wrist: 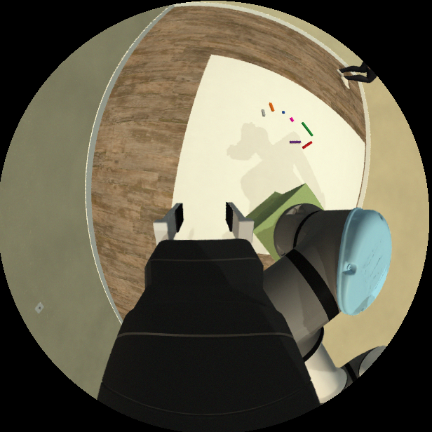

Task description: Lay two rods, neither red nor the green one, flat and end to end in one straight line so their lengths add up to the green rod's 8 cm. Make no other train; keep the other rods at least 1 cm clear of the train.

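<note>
A green rod [307, 129], the longest, lies slanted on the pale table top [210, 150]. A red rod [307, 145] lies tilted just below it. A purple rod [295, 142] lies level to the left of the red one, a small gap between them. A small pink rod [292, 119] and a tiny blue rod [283, 112] lie up and left of the green rod. An orange rod [271, 107] lies near a short grey rod [263, 113], apart from it. My gripper [204, 211] is open and empty, high above the table, well below and left of the rods in the view.
A green block-like base [270, 235] stands beside the arm at the right. The arm's shadow falls on the table below the rods. Brown wooden floor [135, 130] borders the table. A person's dark legs [357, 73] show at the upper right.
</note>
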